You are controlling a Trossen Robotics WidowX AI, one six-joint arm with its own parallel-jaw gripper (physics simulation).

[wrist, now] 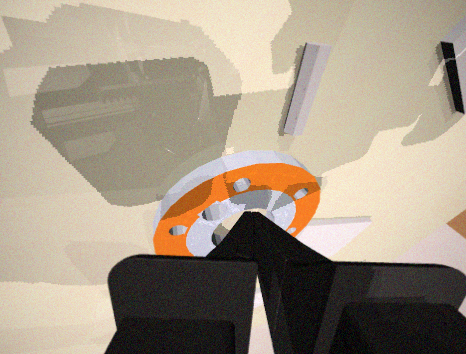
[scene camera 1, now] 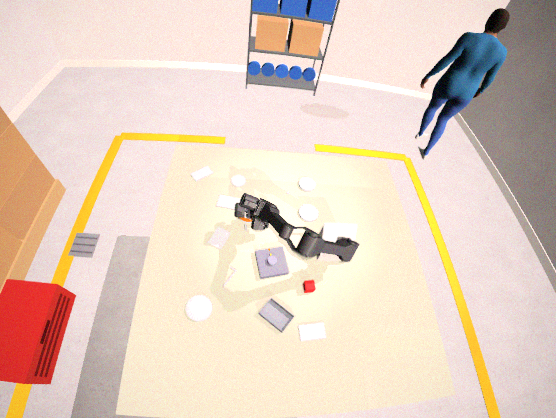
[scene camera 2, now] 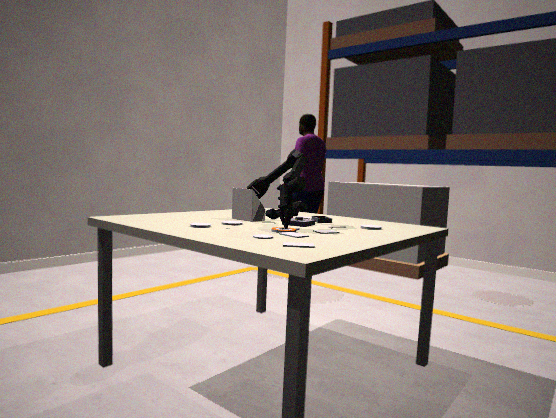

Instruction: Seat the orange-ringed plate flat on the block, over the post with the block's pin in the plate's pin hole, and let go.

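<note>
The orange-ringed plate lies on the table, away from the block. My gripper is shut and empty; its tips are over the plate's central opening in the wrist view, and whether they touch the plate I cannot tell. In scene camera 1 the arm hides the fingertips and most of the plate. The grey-purple block lies flat nearer the middle of the table. Its round post stands up, with a small orange pin beside it.
A grey tray, a red cube and a large white disc lie beyond the block. White tiles and white discs lie around the arm. A grey box stands by the arm's base.
</note>
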